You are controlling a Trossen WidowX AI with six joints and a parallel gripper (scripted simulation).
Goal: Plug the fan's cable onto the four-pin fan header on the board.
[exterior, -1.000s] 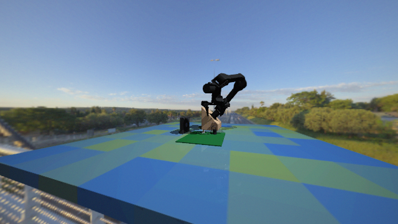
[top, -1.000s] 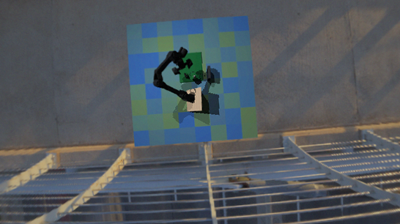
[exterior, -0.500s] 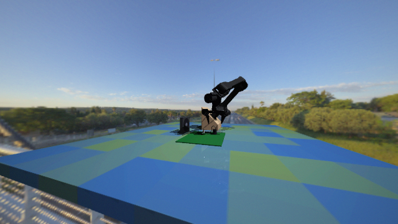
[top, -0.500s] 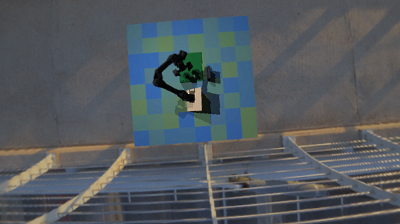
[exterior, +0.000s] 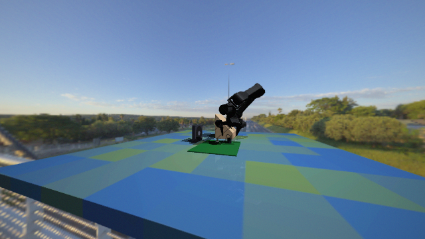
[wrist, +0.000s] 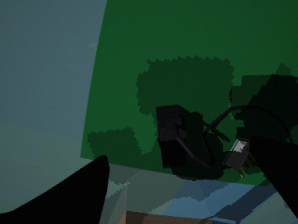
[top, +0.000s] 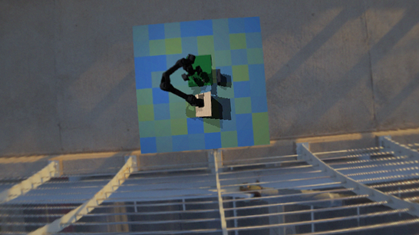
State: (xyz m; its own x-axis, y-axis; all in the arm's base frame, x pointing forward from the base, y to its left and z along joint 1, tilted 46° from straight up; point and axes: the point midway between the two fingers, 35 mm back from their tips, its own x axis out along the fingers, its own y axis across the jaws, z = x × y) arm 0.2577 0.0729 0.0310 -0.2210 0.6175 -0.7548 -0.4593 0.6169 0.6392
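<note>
Now: gripper tip 1 cm past the dark plug and 3 cm above it. Also, from my gripper tip: green board (8 cm ahead, 5 cm to the right, 6 cm below); then black fan (1 cm behind, 23 cm to the right, 1 cm above).
</note>
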